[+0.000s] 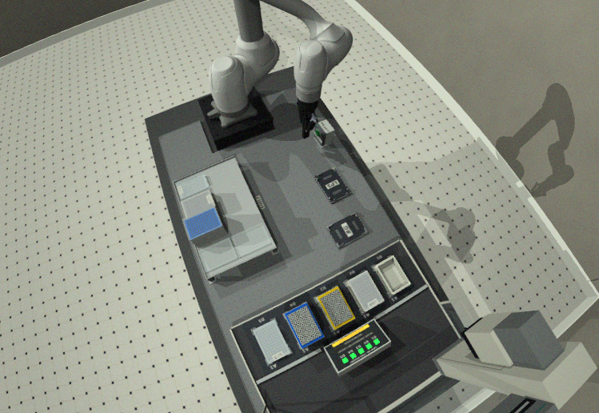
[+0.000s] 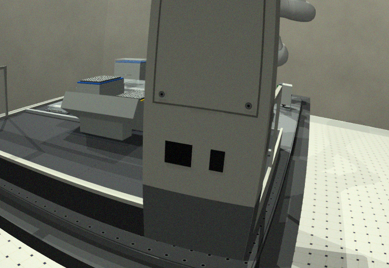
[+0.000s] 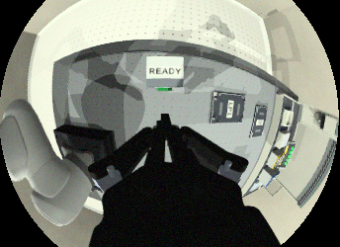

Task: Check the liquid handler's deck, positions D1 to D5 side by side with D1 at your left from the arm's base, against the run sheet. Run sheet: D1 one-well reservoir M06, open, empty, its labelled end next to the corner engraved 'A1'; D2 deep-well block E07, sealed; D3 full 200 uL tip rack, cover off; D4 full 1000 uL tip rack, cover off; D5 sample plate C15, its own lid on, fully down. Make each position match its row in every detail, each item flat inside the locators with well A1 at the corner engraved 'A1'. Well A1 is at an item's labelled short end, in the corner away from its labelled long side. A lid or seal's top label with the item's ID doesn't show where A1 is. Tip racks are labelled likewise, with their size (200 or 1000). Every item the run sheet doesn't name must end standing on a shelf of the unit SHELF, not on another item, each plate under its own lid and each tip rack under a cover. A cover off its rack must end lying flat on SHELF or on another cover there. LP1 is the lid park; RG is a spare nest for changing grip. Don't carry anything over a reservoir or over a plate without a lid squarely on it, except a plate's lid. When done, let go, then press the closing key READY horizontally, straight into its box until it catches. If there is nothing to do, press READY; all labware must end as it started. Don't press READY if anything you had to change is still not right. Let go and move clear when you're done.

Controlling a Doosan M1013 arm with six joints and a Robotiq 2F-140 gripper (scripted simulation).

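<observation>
My hand is 80 mm to the right of the ready key box and 60 mm above it. The rest, counted from my hand: one-well reservoir 670 mm ahead, 70 mm below; shelf unit 460 mm to the right, 150 mm ahead, 70 mm below; spare nest 430 mm ahead, 120 mm below, 40 mm to the right.
</observation>
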